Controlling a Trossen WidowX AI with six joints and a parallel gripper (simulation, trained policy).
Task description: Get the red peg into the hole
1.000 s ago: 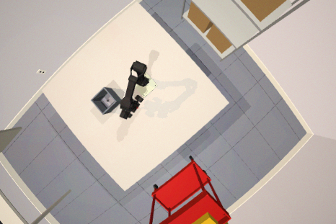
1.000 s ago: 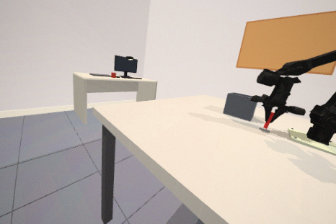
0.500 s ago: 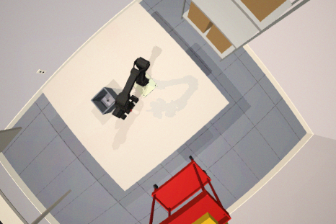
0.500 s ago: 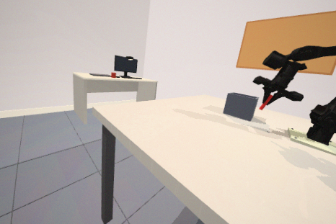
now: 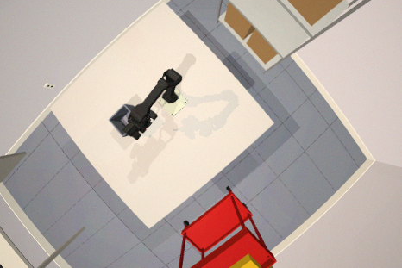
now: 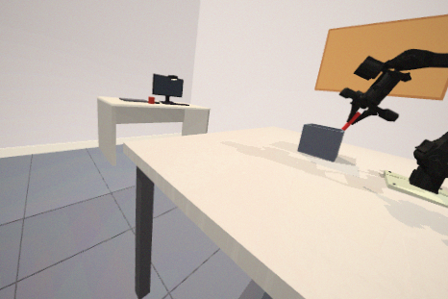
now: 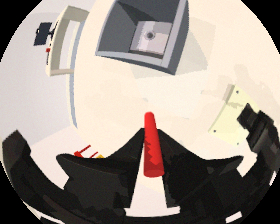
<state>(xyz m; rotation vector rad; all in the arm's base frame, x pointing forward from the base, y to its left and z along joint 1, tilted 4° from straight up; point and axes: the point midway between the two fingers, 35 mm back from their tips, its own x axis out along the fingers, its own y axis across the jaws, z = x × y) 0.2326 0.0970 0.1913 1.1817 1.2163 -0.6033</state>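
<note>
The plate is 14 cm below my gripper tip, 13 cm to the right of it and 12 cm ahead of it. Also, from my gripper tip: red peg: 1 cm above.
</note>
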